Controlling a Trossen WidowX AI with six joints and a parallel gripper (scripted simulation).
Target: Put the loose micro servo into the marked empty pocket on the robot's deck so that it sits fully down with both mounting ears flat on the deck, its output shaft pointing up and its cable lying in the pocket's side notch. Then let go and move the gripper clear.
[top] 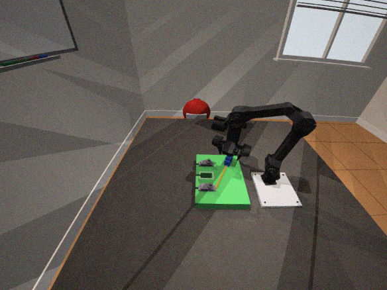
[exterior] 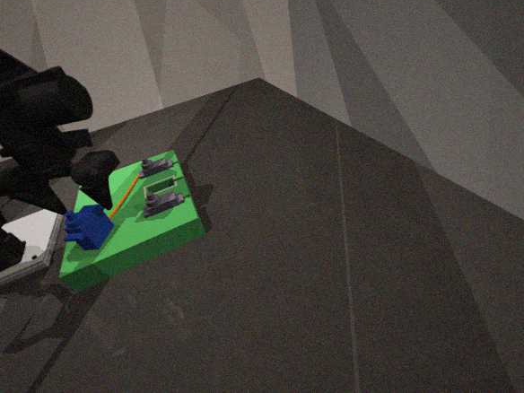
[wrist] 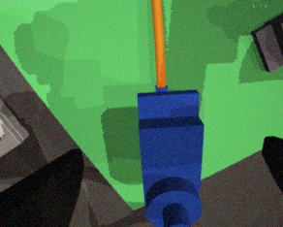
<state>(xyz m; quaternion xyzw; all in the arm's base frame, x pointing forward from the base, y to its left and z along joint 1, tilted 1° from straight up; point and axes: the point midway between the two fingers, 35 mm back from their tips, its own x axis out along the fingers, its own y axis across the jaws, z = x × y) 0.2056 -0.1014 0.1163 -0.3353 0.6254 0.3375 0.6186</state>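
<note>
Right now my gripper tip is 8 cm to the right of the green deck, 8 cm above it and 2 cm short of it.
</note>
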